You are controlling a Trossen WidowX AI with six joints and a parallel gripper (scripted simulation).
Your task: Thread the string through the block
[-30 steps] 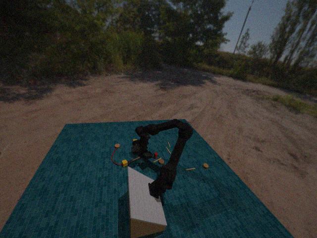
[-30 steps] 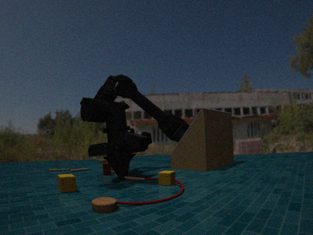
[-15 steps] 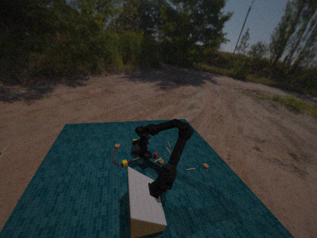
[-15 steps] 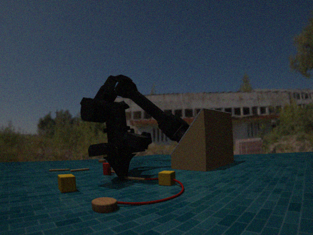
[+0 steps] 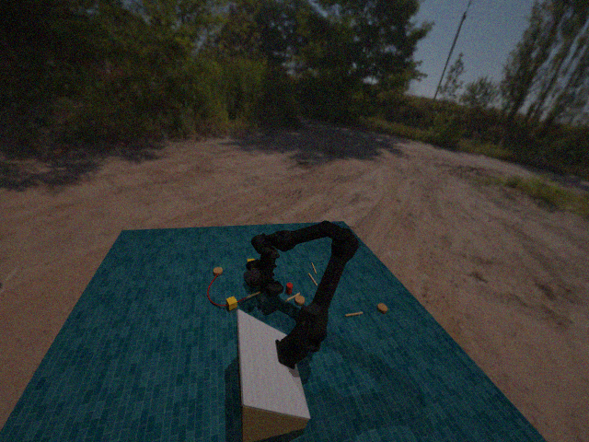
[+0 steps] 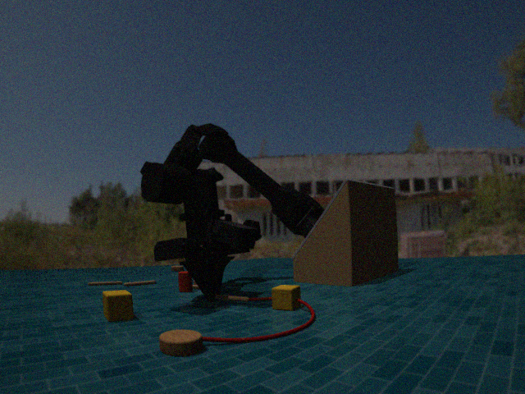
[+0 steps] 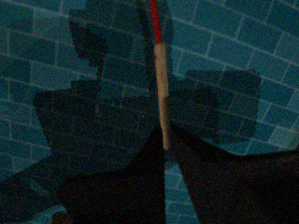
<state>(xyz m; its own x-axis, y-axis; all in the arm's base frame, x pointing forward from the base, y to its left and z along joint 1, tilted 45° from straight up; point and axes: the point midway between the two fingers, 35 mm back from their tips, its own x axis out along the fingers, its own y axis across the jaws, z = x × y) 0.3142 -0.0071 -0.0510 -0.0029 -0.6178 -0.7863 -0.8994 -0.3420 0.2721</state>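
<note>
Now: gripper tip 2 cm past the thin wooden stick, 4 cm to the right of it and 1 cm below it. Round my gripper tip: red cylinder: 11 cm to the right, 2 cm above.
</note>
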